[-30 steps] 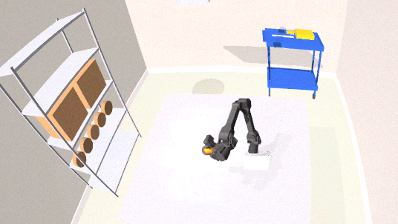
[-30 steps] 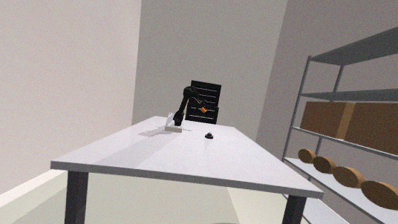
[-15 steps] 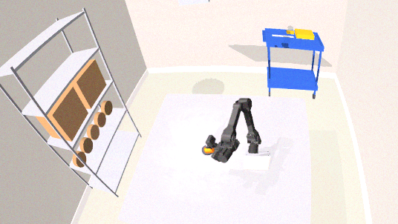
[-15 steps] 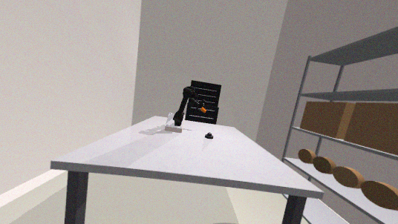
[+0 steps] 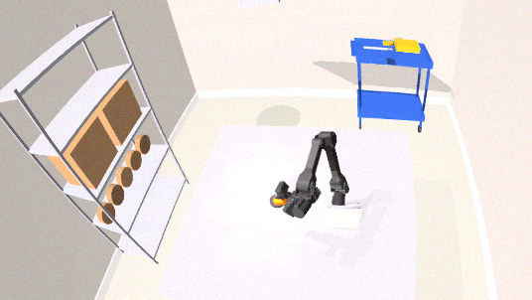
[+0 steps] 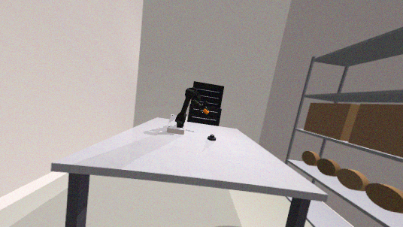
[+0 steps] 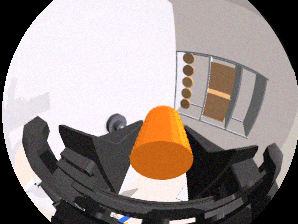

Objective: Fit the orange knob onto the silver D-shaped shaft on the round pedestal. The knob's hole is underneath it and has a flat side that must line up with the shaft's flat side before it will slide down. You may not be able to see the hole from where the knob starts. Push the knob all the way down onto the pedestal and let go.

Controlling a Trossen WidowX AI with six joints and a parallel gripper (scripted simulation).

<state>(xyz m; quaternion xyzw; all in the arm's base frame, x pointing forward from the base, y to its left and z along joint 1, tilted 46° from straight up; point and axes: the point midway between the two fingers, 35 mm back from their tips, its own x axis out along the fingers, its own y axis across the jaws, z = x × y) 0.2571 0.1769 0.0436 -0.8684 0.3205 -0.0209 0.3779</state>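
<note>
The orange knob is 3 cm behind my gripper tip, 1 cm to the left of it and 2 cm above it. From my gripper tip the other things lie so: pedestal: 6 cm ahead, 16 cm to the right, 21 cm below.
</note>
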